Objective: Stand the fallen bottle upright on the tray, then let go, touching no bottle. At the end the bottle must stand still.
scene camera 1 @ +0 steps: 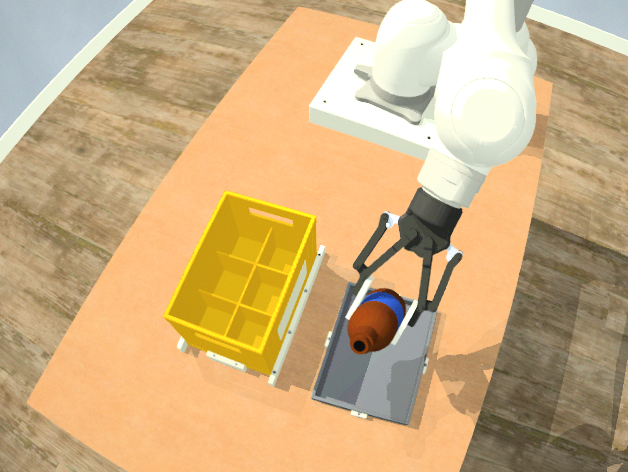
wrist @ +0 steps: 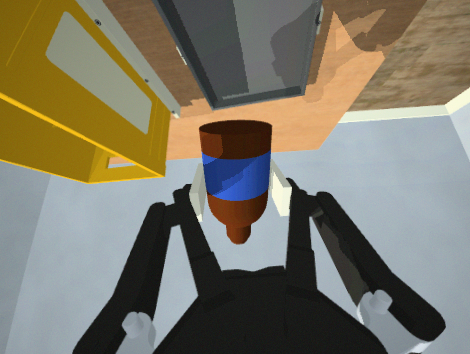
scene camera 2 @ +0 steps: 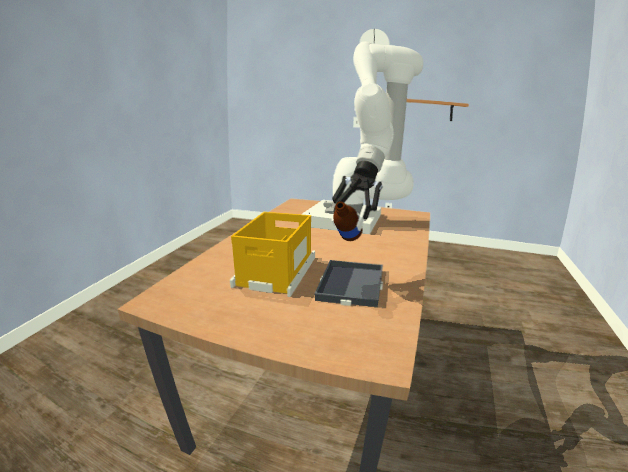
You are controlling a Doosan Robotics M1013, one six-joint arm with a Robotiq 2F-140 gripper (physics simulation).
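Seen in the pictures: gripper, fingertip midpoint: (wrist: 236,172) (scene camera 2: 345,225); arm's base, link origin: (scene camera 1: 398,92).
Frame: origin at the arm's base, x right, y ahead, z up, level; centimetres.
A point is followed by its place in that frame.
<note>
The brown bottle with a blue band (scene camera 1: 373,325) {x -23.9, y 66.9, z 22.2 cm} (scene camera 2: 345,220) {x -25.0, y 69.5, z 18.9 cm} (wrist: 237,177) {x -23.6, y 60.3, z 17.9 cm} is in the air, tilted, with its neck up and leaning toward the front of the table. My gripper (scene camera 1: 382,310) (scene camera 2: 351,218) {x -23.5, y 65.2, z 15.7 cm} (wrist: 236,172) {x -23.5, y 65.2, z 15.7 cm} is shut on the bottle, its pale pads on both sides at the band and shoulder. The gripper slants down from the arm. The grey tray (scene camera 1: 380,380) {x -28.7, y 67.2, z -4.7 cm} (scene camera 2: 365,300) {x -33.8, y 73.5, z -3.3 cm} (wrist: 265,50) {x -28.8, y 65.0, z -4.7 cm} lies on the table, below and in front of the bottle in scene camera 2. A gap shows between the bottle and the tray there. The far finger pad is mostly hidden in that view.
A yellow crate with compartments (scene camera 1: 253,358) {x -7.5, y 77.3, z 5.5 cm} (scene camera 2: 261,271) {x -1.2, y 78.7, z 1.4 cm} (wrist: 30,60) {x -5.5, y 55.6, z 8.0 cm} stands left of the tray, between pale rails. The robot's white base plate (scene camera 1: 335,93) {x 13.7, y 9.8, z 0.7 cm} is at the back of the table (scene camera 1: 177,203) {x 31.7, y 54.4, z -5.2 cm} (scene camera 2: 253,324) {x -9.7, y 96.4, z -5.2 cm}. A small wall shelf (scene camera 2: 436,103) is behind the arm.
</note>
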